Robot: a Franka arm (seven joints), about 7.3 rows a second.
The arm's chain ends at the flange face. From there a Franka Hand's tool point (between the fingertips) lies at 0.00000 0.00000 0.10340 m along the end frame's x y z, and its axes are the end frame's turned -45 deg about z.
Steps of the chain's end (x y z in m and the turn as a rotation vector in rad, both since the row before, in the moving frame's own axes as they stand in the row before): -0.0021 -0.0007 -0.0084 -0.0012 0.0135 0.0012; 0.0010 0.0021 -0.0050 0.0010 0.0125 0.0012; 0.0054 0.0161 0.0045 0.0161 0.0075 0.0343; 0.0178 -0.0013 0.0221 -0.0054 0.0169 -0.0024
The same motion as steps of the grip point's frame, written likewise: -0.0001 -0.0009 -0.0084 -0.0104 0.0087 0.0012; 0.0002 0.0030 -0.0050 -0.0081 0.0095 0.0012; -0.0058 0.0146 0.0045 0.0061 0.0167 0.0343; 0.0143 0.0133 0.0221 -0.0158 0.0081 -0.0024
